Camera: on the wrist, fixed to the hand. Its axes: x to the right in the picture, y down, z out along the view.
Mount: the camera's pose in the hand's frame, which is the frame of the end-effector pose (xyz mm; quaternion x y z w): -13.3 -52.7 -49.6 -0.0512 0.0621 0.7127 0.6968
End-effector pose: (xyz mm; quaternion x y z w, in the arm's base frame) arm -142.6 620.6 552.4 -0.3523 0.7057 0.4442 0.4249
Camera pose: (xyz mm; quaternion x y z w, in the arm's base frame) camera -105.5 557.4 559.4 -0.2081 -0.7465 -0.6266 0.0824
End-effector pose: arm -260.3 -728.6 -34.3 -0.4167 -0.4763 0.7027 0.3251
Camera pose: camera -206.9 -702.5 9.1 0.6901 0.0507 -0.6711 0.2661
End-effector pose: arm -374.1 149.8 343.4 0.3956 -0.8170 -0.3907 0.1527
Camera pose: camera -310.1 114.2 336.3 -0.2902 -0.8218 -0.1807 0.4559
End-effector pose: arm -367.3 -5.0 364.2 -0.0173 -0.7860 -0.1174 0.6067
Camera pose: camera -325.6 -64.9 354.6 -0.5960 -0.4917 0.3093 0.5544
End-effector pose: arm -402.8 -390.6 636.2 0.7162 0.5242 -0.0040 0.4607
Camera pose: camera -472.2 -366.2 636.7 0.8493 -0.1164 0.3969 0.3280
